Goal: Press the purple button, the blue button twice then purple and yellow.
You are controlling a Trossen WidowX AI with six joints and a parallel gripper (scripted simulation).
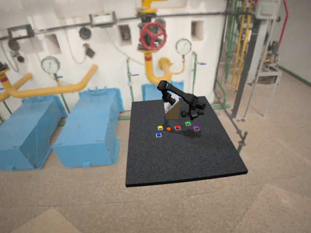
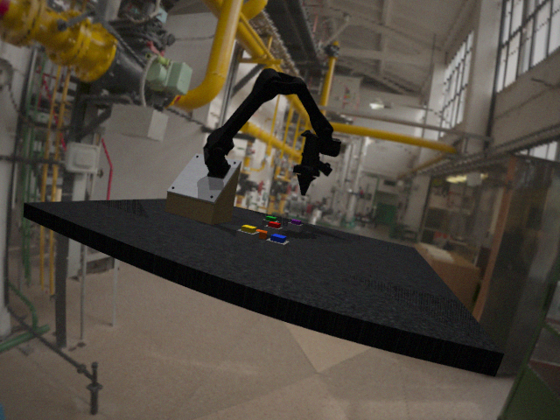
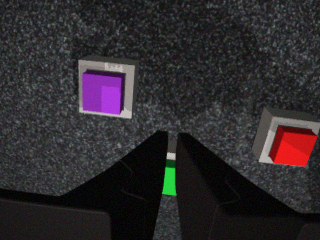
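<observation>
The yellow button lies 28 cm to the right of my gripper tip, 11 cm below it and 6 cm behind it. Round my gripper tip: purple button (11 cm below, 6 cm to the left, 2 cm behind); then green button (11 cm below, 10 cm behind, 1 cm to the right); then red button (12 cm to the right, 11 cm below, 5 cm behind).
</observation>
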